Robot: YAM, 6 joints.
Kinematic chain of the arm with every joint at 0, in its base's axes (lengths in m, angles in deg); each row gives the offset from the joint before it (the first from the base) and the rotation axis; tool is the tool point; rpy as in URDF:
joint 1: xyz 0 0 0.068 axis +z
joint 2: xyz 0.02 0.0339 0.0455 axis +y
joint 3: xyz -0.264 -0.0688 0 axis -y
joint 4: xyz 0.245 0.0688 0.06 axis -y
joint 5: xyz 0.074 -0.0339 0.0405 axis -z
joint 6: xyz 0.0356 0 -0.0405 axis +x
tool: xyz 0 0 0 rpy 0 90 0
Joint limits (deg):
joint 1: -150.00..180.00
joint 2: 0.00..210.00
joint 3: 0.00..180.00
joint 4: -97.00..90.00
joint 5: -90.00..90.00
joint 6: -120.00..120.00
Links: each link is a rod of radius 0.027 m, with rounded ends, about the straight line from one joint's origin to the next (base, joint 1, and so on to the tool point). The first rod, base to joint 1, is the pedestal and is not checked.
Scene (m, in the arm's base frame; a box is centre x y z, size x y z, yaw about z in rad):
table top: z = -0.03
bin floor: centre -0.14 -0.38 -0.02 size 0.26 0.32 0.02 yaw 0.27
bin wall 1: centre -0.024 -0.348 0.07 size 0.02 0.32 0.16 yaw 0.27
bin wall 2: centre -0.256 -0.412 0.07 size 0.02 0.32 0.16 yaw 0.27
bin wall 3: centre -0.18 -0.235 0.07 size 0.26 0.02 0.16 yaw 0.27
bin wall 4: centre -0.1 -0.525 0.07 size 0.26 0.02 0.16 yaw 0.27
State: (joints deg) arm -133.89 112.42 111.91 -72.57 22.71 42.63
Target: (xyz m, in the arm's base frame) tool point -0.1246 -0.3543 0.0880
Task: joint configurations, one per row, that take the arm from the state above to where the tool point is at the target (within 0.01 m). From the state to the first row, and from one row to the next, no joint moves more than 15 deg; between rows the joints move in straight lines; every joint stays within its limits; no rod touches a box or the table.
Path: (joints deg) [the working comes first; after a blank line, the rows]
Joints at the target: -107.57 133.70 91.42 -74.60 19.44 42.63
Straight joint move there: clear.

1: -120.73 123.06 101.66 -73.58 21.08 42.63
2: -107.57 133.70 91.42 -74.60 19.44 42.63

